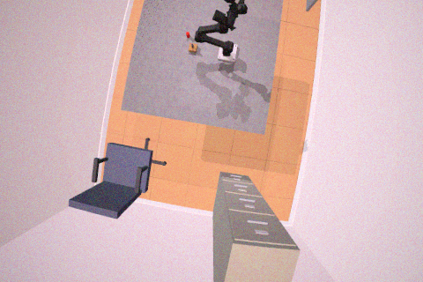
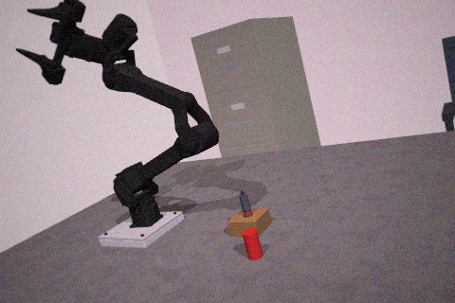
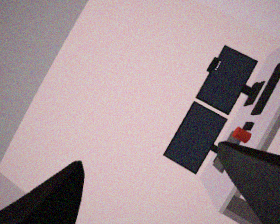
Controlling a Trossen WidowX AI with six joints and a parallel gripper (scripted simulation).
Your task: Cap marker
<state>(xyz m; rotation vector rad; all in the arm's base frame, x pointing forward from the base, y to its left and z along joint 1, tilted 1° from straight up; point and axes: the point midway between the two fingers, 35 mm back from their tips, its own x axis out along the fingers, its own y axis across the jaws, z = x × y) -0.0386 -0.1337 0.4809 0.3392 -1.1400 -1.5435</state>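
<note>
My gripper tip is now 38 cm short of the red cap and 49 cm above it.
</note>
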